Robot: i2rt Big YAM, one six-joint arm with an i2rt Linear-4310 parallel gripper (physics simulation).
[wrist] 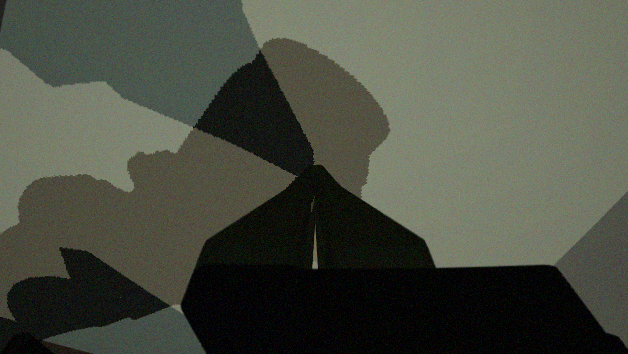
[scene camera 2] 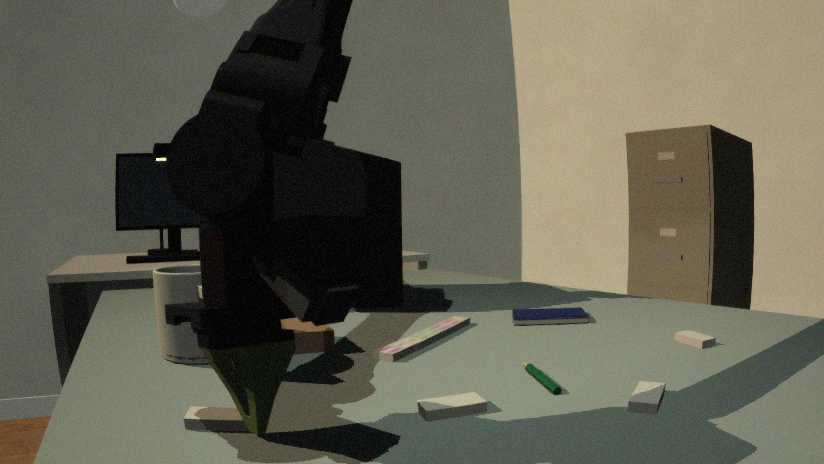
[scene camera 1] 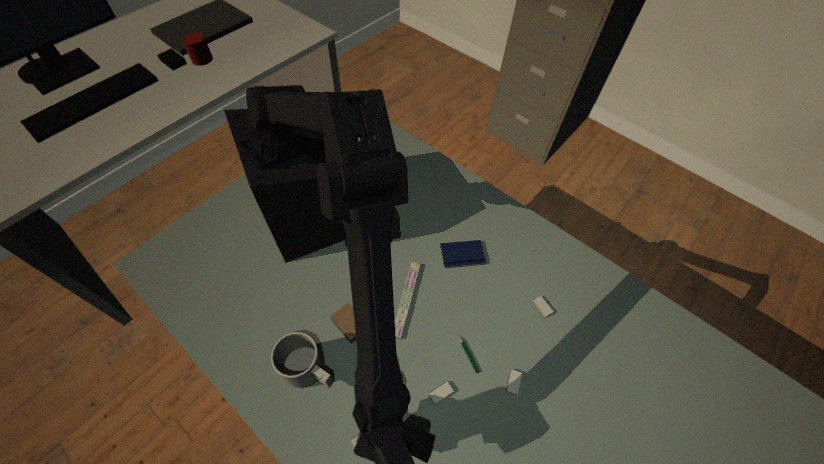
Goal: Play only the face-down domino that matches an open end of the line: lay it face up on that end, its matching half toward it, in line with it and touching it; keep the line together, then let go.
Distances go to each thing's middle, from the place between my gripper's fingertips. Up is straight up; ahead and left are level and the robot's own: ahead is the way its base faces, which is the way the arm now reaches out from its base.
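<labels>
My gripper, as I measure it from the brown block [scene camera 2: 309, 338], is 110 mm to the right of the block, 250 mm past it and 10 mm below it.
</labels>
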